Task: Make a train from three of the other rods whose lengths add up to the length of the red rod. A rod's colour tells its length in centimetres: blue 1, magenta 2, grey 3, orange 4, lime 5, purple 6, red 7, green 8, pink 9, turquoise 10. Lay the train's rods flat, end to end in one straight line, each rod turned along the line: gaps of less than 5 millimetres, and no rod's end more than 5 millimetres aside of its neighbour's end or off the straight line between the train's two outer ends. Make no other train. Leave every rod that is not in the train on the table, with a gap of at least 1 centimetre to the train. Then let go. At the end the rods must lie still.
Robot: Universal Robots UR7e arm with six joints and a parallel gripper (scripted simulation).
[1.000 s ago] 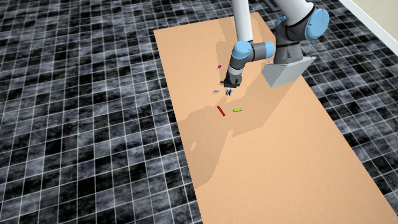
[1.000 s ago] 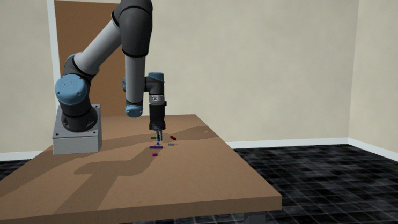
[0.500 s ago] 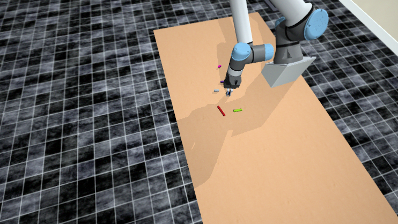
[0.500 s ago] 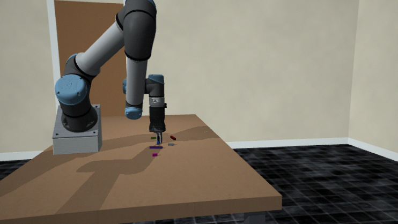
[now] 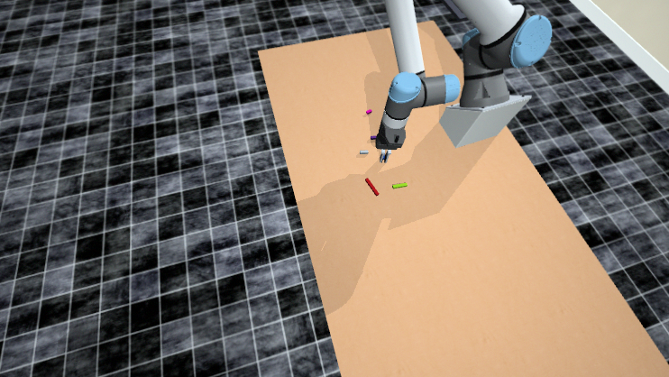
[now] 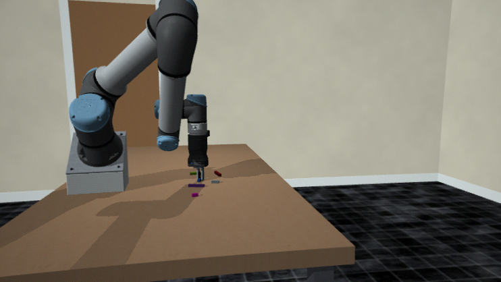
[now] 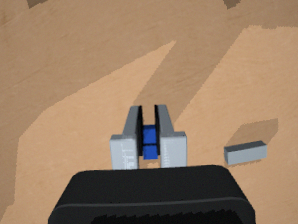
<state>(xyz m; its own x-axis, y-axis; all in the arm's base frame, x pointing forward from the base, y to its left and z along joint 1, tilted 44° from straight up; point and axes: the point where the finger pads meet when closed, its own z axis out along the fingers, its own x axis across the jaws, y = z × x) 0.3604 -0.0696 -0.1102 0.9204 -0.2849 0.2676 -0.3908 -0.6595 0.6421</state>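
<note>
The lime rod is 110 mm to the left of my hand, 10 mm below it and 10 mm behind it. The rest, counted from my hand: red rod: 90 mm to the left, 80 mm ahead, 10 mm below; then purple rod: 90 mm to the right, 20 mm behind, 10 mm below; then grey rod: 50 mm to the right, 50 mm ahead, 10 mm below.
</note>
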